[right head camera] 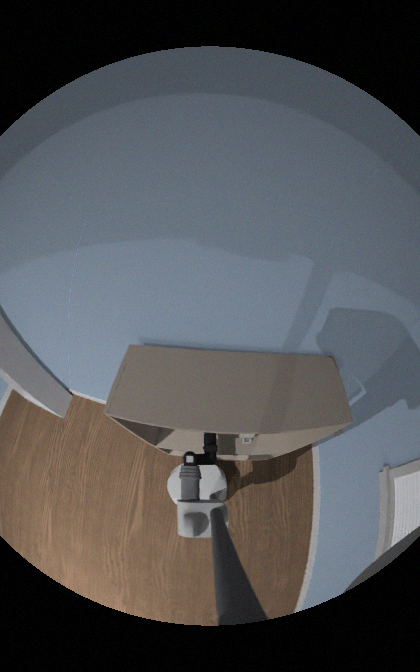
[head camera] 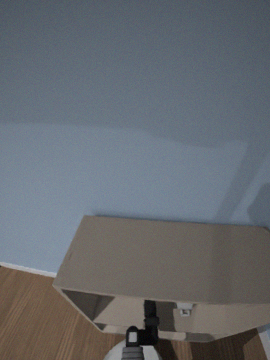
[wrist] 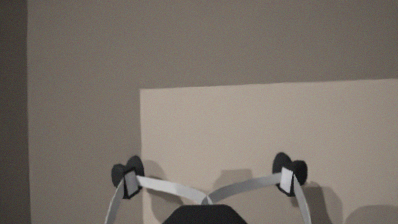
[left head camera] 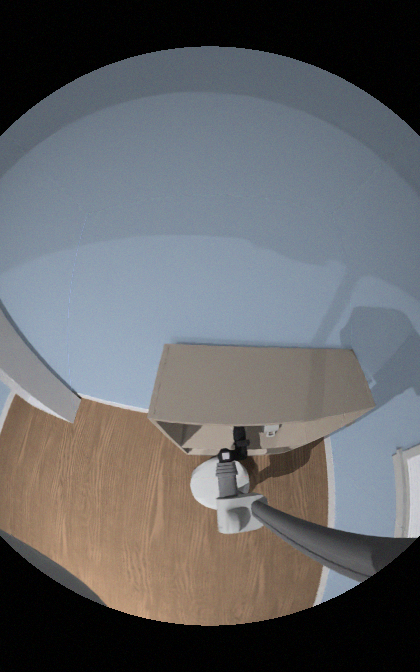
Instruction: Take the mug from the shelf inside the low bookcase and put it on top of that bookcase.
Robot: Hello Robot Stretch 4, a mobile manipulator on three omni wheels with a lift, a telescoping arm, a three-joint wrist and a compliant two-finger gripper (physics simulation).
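Places are measured from the robot's base along level axes (x down, y ahead, z right), in metres.
Pixels of known places: gripper, fingertip midpoint: (wrist: 208, 168).
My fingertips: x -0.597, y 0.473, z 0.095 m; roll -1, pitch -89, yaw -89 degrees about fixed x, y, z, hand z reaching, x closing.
Observation:
Behind a point stands the place of what it marks.
The white mug (head camera: 185, 309) {x -0.502, y 0.285, z 0.296 m} (left head camera: 271, 430) (right head camera: 246, 438) stands on the shelf inside the low bookcase (head camera: 150, 255) {x -1.032, y 0.343, z 0.062 m} (left head camera: 250, 385) (right head camera: 225, 390), partly hidden under the front edge of its top board. My gripper (wrist: 208, 168) {x -0.597, y 0.473, z 0.095 m} is open, its two fingertips wide apart with no object between them. In the head views the black wrist reaches into the bookcase opening, to the left of the mug, and the fingertips are hidden under the top board. The wrist view faces the beige bookcase interior; the mug does not show there.
The bookcase's top board lies above the gripper, and its left side panel stands left of the arm. A blue wall (head camera: 125, 175) {x -1.223, y 0.553, z -0.026 m} is behind the bookcase. The wooden floor (left head camera: 125, 500) (right head camera: 115, 525) lies in front, and a window frame (left head camera: 400, 490) is at the right.

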